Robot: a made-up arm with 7 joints. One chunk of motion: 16 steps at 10 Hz.
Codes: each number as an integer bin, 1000 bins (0 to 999) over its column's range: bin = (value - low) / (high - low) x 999, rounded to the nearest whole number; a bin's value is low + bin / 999 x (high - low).
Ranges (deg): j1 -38..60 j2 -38..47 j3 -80..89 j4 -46..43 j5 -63..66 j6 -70..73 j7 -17..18
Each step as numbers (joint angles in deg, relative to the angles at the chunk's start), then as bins.
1 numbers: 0.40 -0.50 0.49 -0.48 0.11 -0.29 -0.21
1 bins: 391 441 476 511 489 487 479
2 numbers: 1.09 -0.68 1.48 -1.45 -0.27 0.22 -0.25
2 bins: 398 439 482 500 486 491 478
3 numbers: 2.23 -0.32 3.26 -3.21 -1.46 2.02 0.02
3 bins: 410 443 492 480 477 503 486
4 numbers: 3.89 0.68 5.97 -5.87 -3.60 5.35 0.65
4 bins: 427 455 508 450 460 526 504
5 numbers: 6.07 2.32 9.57 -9.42 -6.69 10.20 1.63
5 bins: 449 474 529 411 436 560 532
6 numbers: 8.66 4.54 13.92 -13.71 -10.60 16.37 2.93
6 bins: 476 500 555 362 406 603 569
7 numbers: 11.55 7.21 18.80 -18.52 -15.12 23.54 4.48
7 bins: 505 531 584 308 371 653 613
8 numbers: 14.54 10.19 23.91 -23.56 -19.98 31.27 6.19
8 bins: 536 566 614 252 333 707 662
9 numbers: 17.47 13.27 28.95 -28.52 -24.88 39.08 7.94
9 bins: 565 603 644 196 295 762 712
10 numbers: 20.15 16.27 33.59 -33.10 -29.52 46.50 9.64
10 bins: 593 638 671 145 259 814 760
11 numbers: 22.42 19.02 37.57 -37.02 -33.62 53.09 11.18
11 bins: 616 670 695 101 228 860 804
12 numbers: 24.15 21.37 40.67 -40.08 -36.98 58.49 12.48
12 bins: 634 698 713 66 202 898 841
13 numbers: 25.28 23.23 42.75 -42.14 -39.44 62.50 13.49
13 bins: 645 720 726 43 182 926 870
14 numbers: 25.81 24.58 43.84 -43.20 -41.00 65.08 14.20
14 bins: 650 735 732 31 170 944 891
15 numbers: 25.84 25.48 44.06 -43.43 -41.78 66.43 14.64
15 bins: 651 746 733 29 164 953 903
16 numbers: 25.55 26.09 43.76 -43.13 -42.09 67.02 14.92
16 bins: 648 753 732 32 162 957 911
